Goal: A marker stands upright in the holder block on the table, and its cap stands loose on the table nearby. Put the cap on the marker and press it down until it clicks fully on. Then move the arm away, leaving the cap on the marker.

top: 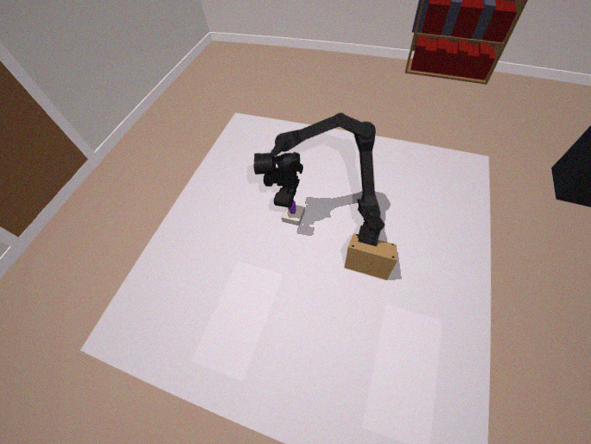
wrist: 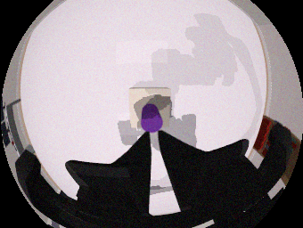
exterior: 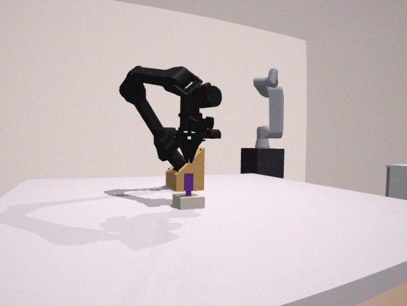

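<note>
The purple cap lies 60 mm below my gripper tip. Also, from my gripper tip: grey holder block: 110 mm below.
</note>
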